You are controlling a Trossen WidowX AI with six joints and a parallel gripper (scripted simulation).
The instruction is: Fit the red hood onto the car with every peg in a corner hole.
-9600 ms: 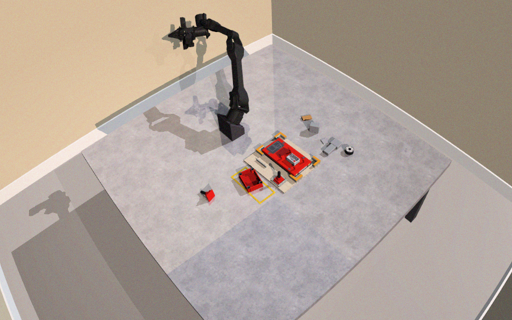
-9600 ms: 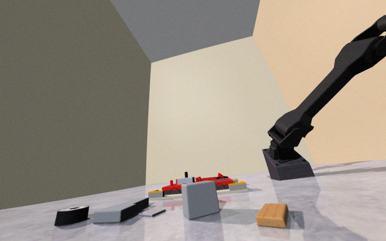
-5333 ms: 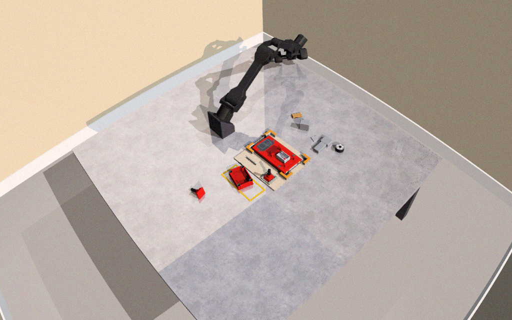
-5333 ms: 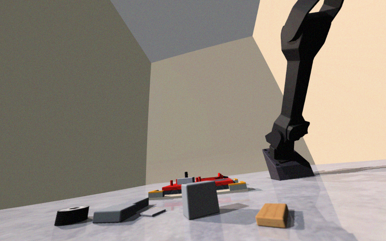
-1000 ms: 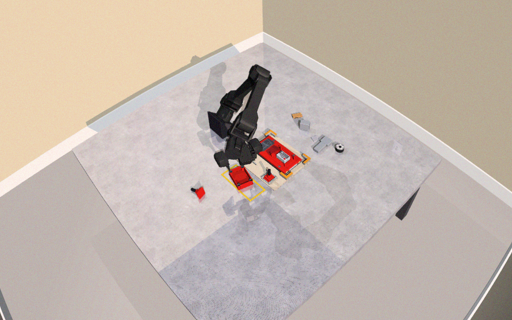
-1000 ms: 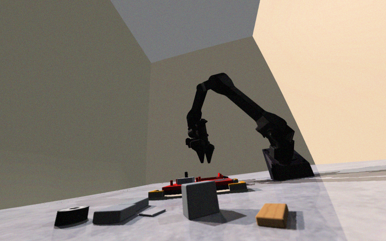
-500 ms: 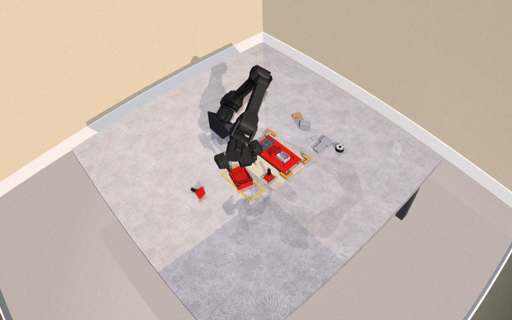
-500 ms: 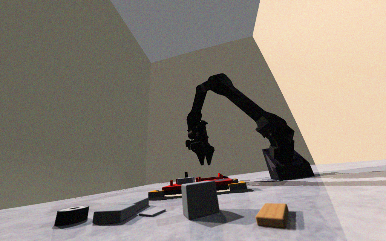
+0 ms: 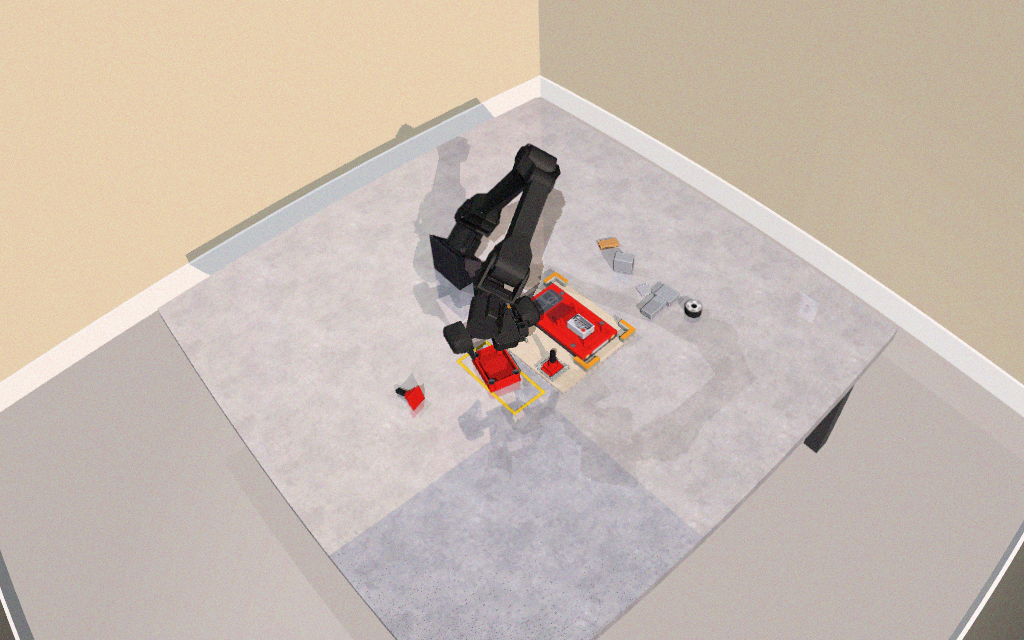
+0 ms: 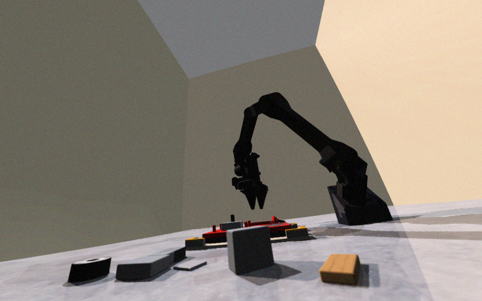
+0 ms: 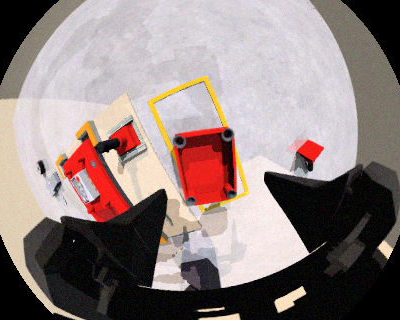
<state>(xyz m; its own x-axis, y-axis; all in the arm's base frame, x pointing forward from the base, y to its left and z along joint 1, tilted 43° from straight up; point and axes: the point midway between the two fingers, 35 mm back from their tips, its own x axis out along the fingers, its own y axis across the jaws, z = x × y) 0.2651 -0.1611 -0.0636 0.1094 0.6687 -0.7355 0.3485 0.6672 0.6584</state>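
My gripper tip is now 6 cm above the red hood. Round my gripper tip: grey engine block: 7 cm ahead, 20 cm to the left, 5 cm below; then wooden block: 6 cm behind, 46 cm to the left, 7 cm below.
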